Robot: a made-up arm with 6 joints. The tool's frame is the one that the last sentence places.
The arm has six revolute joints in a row. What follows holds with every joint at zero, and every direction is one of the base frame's. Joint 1 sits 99.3 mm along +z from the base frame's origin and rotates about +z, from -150 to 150 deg. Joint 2 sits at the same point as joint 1 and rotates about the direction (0.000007, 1, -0.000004), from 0 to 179.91 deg. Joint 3 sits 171.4 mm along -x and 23.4 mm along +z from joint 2 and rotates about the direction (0.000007, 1, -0.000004), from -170 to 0 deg. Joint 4 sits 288.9 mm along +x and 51 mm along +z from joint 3 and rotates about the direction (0.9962, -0.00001, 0.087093), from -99.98 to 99.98 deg. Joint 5 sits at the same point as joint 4 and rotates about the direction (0.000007, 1, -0.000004), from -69.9 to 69.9 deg. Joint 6 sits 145 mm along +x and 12.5 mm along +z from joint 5 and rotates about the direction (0.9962, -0.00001, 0.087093), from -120 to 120 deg. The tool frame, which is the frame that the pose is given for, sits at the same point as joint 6; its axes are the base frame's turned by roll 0, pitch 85 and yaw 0 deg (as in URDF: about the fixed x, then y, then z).
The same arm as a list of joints. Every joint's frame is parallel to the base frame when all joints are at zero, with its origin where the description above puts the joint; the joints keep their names.
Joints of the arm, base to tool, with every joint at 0 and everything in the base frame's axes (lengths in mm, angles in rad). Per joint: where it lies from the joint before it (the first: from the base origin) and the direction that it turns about. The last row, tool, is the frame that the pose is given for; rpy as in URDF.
joint 1: origin 0 0 99.3 axis +z
joint 2: origin 0 0 0 axis +y
joint 3: origin -171.4 0 23.4 axis +y
joint 4: origin 288.9 0 51 axis 0.9962 0 0.0871
joint 5: origin 0 0 0 axis +y
joint 6: origin 145 0 12.5 axis 0.9962 0 0.0871
tool: origin 0 0 0 rpy 0 1.4835 0
Joint limits (rad, base to tool): -2.618..2.618 0..3.14 -2.9671..0 -1.745..1.745 -1.22..1.22 -2.0944..2.0944

